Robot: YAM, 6 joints.
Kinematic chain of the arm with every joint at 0, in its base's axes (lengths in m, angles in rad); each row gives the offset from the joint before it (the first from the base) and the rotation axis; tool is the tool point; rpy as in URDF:
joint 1: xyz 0 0 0.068 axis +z
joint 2: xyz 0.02 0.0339 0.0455 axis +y
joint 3: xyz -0.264 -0.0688 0 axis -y
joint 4: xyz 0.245 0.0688 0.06 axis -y
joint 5: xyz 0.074 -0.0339 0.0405 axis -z
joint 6: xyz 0.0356 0 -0.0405 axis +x
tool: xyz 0 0 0 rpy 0 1.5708 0
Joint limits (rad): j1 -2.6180..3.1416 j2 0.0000..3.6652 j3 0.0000..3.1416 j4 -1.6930..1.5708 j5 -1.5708..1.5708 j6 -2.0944..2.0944
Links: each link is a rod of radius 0.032 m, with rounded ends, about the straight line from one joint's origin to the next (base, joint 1, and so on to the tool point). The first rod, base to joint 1, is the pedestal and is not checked.
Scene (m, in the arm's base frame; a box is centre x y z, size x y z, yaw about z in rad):
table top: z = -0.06
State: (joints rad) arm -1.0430 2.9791 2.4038 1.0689 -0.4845 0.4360
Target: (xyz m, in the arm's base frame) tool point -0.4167 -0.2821 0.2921
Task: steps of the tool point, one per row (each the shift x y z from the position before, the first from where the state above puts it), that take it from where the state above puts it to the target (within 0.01 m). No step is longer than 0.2 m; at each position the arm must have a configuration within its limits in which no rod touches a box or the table.
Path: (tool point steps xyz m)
1: -0.1451 -0.0545 0.0318
2: -0.1516 -0.0125 0.0308
3: -0.1455 0.0290 0.0294
4: -0.1280 0.0660 0.0277
5: -0.1011 0.0953 0.0257
6: -0.0678 0.1147 0.0235

